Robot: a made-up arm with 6 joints. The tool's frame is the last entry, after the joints.
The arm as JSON. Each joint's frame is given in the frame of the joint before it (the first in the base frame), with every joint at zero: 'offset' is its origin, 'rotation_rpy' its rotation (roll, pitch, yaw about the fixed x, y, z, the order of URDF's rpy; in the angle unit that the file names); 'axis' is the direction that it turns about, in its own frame. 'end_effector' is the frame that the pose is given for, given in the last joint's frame.
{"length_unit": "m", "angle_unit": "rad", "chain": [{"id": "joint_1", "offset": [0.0, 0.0, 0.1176], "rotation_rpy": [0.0, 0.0, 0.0], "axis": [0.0, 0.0, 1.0]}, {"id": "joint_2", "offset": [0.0, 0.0, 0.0], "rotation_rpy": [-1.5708, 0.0, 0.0], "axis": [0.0, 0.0, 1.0]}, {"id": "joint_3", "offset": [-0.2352, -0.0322, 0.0], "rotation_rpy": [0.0, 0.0, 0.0], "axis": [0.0, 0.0, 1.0]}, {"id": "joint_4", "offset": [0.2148, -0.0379, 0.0], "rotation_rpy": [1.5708, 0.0, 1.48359], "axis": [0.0, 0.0, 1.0]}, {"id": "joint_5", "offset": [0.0, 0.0, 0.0], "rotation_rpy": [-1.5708, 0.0, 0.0], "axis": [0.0, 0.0, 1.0]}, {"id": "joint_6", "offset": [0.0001, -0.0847, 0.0], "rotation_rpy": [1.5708, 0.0, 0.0], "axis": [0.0, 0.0, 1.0]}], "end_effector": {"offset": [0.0, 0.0, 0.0], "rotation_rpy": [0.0, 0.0, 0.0]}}
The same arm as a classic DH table. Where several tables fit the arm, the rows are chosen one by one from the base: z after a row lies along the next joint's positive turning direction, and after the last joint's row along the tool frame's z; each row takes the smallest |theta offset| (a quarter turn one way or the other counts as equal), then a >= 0, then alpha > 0; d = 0 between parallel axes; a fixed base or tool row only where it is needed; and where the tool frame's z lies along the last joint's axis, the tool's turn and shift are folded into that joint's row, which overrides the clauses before.
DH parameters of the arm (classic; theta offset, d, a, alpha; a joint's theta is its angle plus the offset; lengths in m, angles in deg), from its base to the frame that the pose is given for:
joint_1: 0.00 0.1176 0.0000 -90.00
joint_2: 7.80 0.0000 -0.2374 0.00
joint_3: 77.21 0.0000 -0.0190 90.00
joint_4: 0.00 0.2173 0.0000 -90.00
joint_5: 0.00 0.0000 0.0001 90.00
joint_6: 0.00 0.0847 0.0000 0.00

